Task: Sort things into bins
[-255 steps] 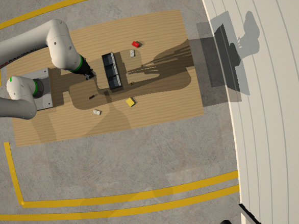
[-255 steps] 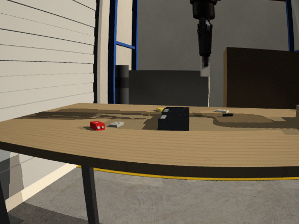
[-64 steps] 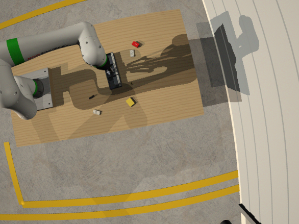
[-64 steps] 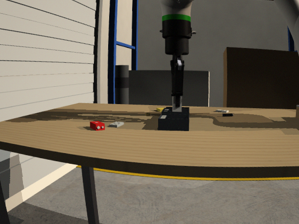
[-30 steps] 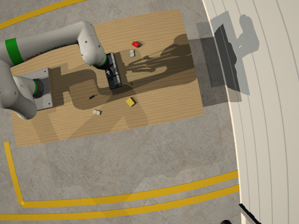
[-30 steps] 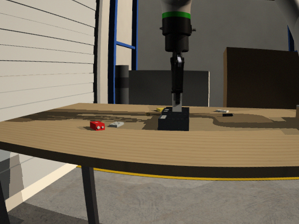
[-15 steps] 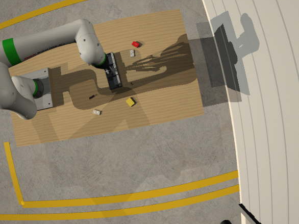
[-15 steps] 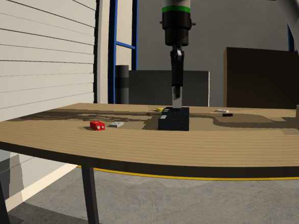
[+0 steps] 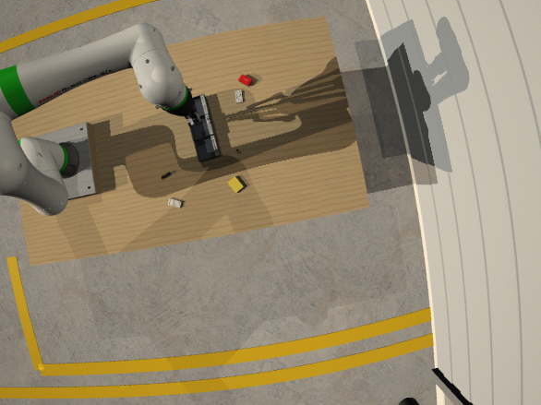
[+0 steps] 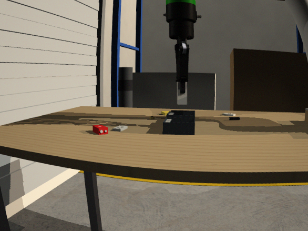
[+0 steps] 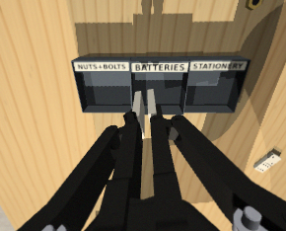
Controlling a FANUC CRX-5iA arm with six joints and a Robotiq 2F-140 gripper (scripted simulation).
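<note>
Now: the yellow pad 27 cm to the right of my hand, 10 cm below it and 6 cm ahead of it. Also, from my hand: nut 14 cm to the right, 11 cm ahead, 10 cm below; red battery 21 cm ahead, 12 cm to the left, 9 cm below; black three-part bin 8 cm below, 2 cm to the right.
</note>
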